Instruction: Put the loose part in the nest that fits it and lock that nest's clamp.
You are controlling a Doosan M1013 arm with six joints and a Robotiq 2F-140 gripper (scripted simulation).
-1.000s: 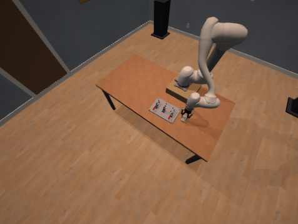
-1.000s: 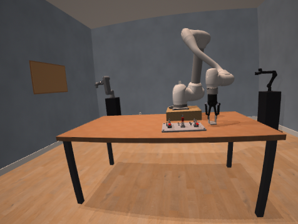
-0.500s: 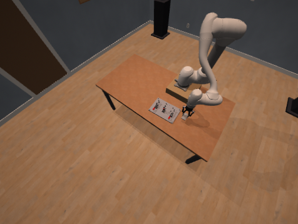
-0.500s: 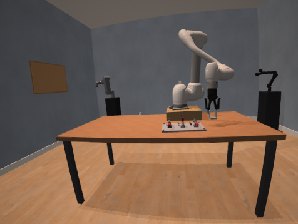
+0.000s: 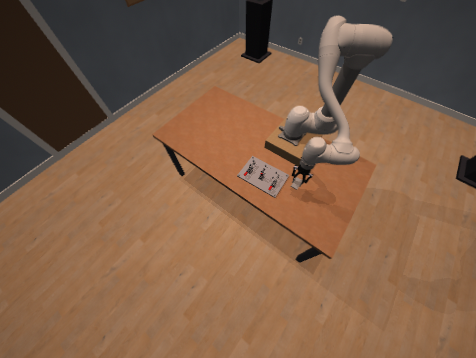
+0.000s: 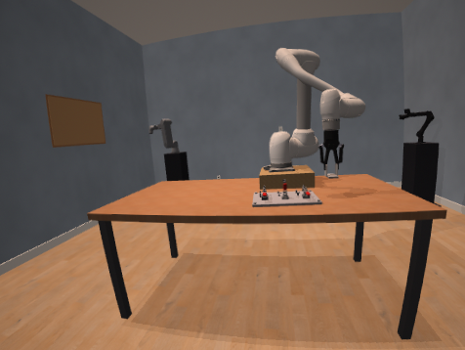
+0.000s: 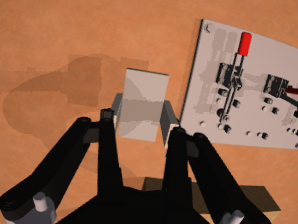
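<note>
My gripper is now 30 mm short of the fixture, 260 mm to the left of it and 140 mm above it. From my hand the other things lie so: loose part: 30 mm below.
</note>
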